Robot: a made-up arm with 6 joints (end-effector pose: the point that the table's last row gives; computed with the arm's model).
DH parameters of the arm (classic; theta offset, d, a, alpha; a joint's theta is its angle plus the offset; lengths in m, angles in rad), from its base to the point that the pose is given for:
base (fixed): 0 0 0 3.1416
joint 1: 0 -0.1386 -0.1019 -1.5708
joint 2: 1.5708 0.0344 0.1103 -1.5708
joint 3: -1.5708 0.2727 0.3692 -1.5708
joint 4: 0 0.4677 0.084 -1.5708
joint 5: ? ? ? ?
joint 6: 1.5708 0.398 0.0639 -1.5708
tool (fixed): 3.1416 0.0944 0 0
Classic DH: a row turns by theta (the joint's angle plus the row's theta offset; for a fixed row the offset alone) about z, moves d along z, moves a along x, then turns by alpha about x.
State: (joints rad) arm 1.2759 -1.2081 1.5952 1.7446 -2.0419 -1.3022
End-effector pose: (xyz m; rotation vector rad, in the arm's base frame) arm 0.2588 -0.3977 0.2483 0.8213 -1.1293 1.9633
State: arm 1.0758 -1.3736 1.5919 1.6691 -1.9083 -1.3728
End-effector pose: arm 0.3202 -0.3799 0.2042 1.1795 -1.0642 1.9646
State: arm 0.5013 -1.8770 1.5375 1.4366 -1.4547 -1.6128
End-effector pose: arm 0.4767 -0.2542 0.0719 2.1233 -0.4447 1.6529
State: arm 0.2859 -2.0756 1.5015 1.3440 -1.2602 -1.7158
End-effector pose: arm 0.5171 -0.1748 0.0243 2.3313 -0.0536 1.4119
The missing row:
joint 5: 1.5708 -0.0391 0.0568 -1.5708
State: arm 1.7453 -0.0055 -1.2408 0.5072 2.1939 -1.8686
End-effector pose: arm -0.9748 0.5537 -0.0296 -1.5082 1.1076 1.0160
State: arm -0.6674 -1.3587 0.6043 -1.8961 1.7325 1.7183
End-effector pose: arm 0.5605 0.6184 0.7739 0.4072 1.2028 0.0147
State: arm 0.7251 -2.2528 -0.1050 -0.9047 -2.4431 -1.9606
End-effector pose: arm 0.0459 -0.9158 0.4600 1.0852 0.7679 1.4824
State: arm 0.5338 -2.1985 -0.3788 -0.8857 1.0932 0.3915
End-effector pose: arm 0.2871 -0.8854 -0.1041 0.6330 1.6514 -2.2900
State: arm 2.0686 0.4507 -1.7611 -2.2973 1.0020 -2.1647
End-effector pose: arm -0.6145 0.2201 -0.3215 0.4267 -0.7796 1.7357
